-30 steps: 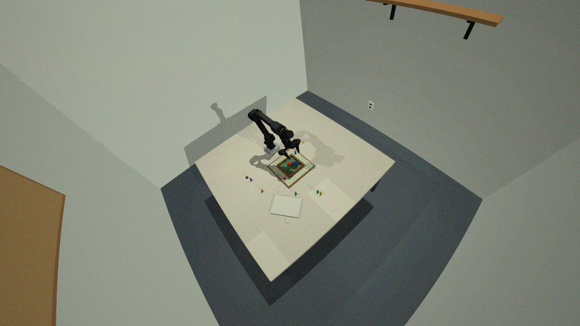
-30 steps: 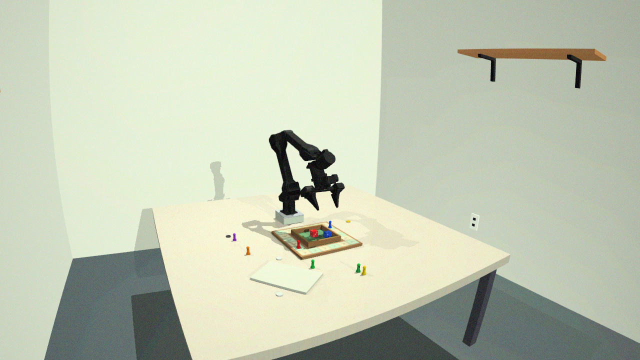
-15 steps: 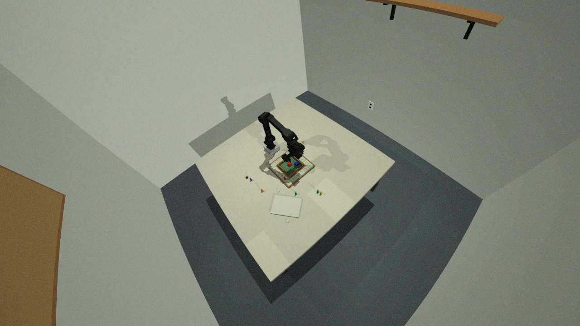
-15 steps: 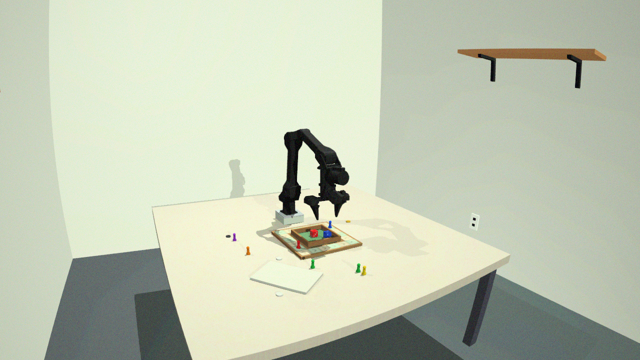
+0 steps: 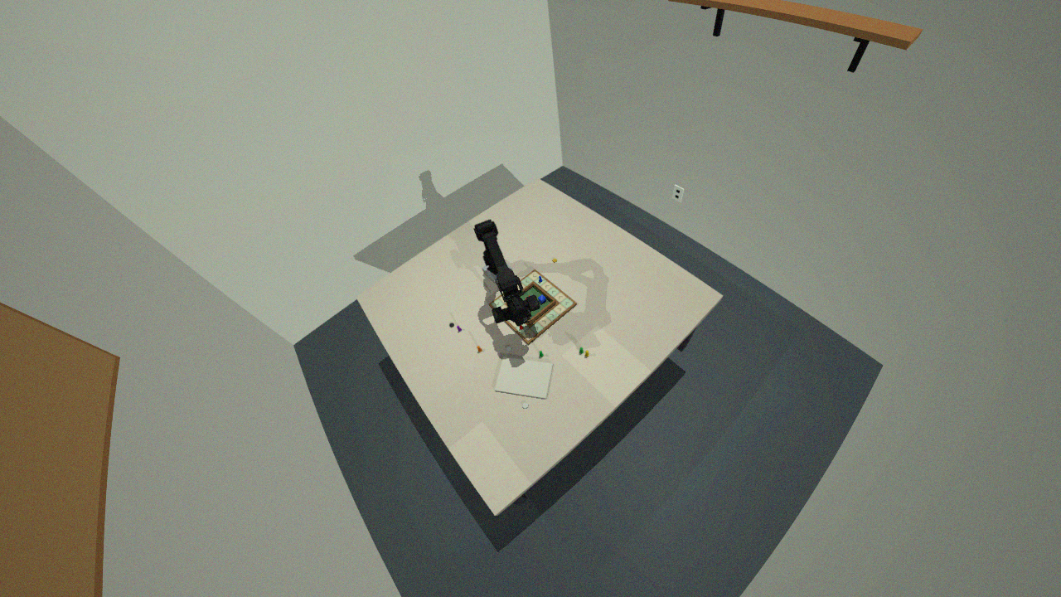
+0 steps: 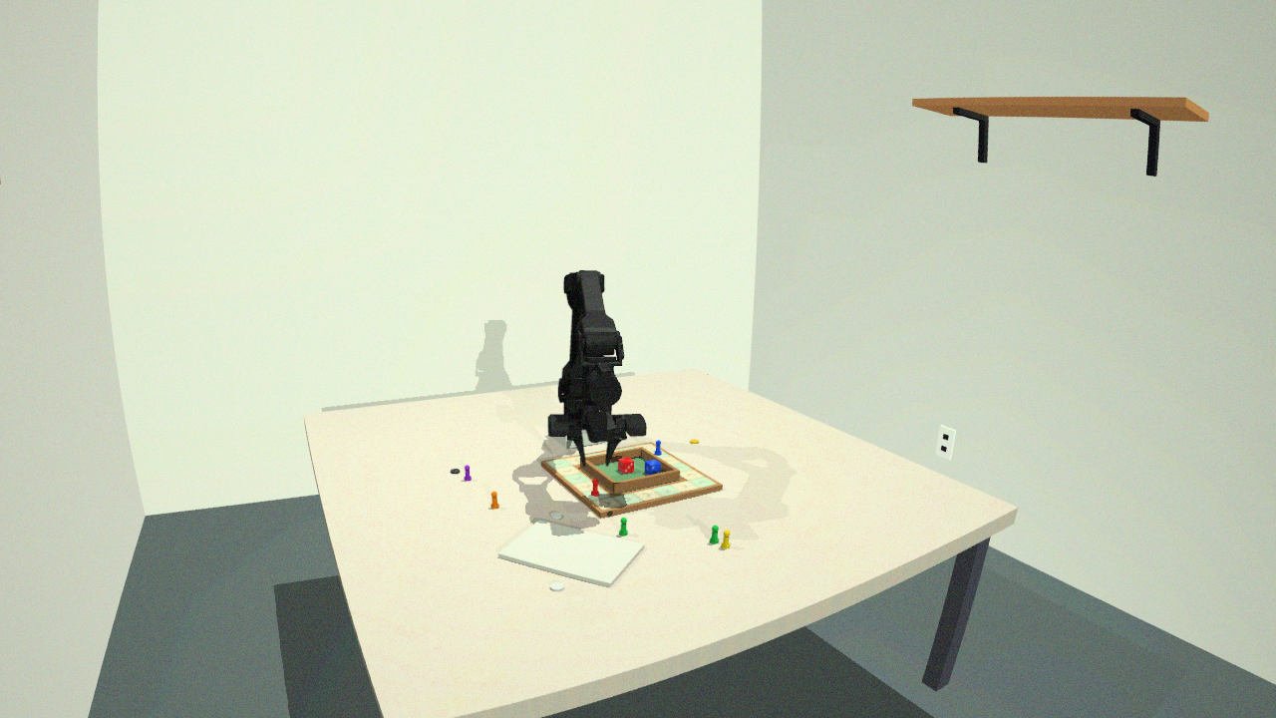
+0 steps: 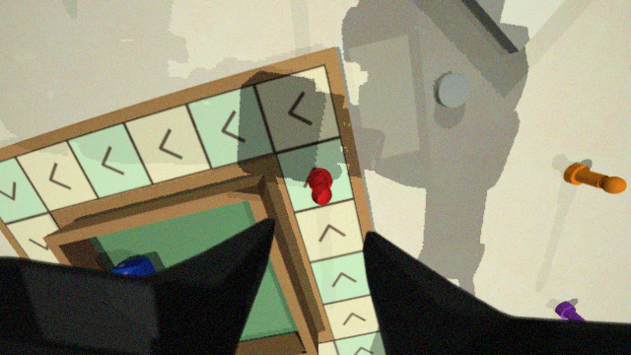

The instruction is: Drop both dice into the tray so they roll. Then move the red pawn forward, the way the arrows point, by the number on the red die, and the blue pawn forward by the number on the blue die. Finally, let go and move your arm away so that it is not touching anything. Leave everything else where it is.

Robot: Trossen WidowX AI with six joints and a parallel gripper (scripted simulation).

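Now: the red pawn 50 mm below my gripper tip. The rest, counted from my gripper tip: white card (160 mm to the right, 160 mm ahead, 70 mm below); then green tray (120 mm to the left, 70 mm below, 50 mm behind); then blue pawn (240 mm to the left, 100 mm behind, 50 mm below).
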